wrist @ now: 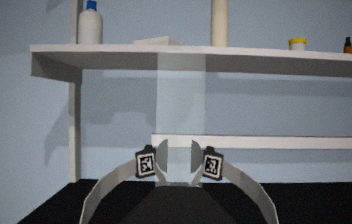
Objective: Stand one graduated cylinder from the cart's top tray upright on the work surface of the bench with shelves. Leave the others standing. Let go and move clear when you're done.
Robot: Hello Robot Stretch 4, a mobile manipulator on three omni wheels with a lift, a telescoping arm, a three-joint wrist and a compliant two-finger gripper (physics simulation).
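Places are measured from the robot's base along level axes (x left, y down, z back), in centimetres.
Pixels of known places: hand, tool point: (179, 154).
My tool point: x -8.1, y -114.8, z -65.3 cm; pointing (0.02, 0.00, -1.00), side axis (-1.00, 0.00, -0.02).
Observation:
Ahead of a thing's pixels: the offset from my tool point to its middle. "spot": to the spot under its first point. Level surfaces: height alone.
A clear, see-through graduated cylinder @(spot: dx -0.1, dy -6.3, dz +6.1 cm) (181, 95) stands upright between the two rounded fingertips of my gripper (179, 156), which is shut on it. Its upper end overlaps the shelf edge in the view; its lower end is hidden behind the gripper body, so I cannot tell whether it touches anything below. The black work surface @(dy +26.1 cm) (310, 202) of the bench with shelves spans the bottom of the view, behind and below the fingers. The cart and the other cylinders do not show in this view.
A white shelf (270, 53) crosses above the work surface. On it are a white bottle @(dx +30.1, dy -28.5, dz -43.7 cm) (90, 27) with a blue cap, a flat pale object @(dx +7.8, dy -21.6, dz -41.1 cm) (152, 41), a tall cream cylinder @(dx -10.5, dy -28.5, dz -40.6 cm) (219, 24), a yellow-lidded jar @(dx -34.7, dy -22.6, dz -41.4 cm) (297, 44) and an amber bottle @(dx -54.5, dy -24.2, dz -45.6 cm) (348, 48). A post (74, 130) stands left.

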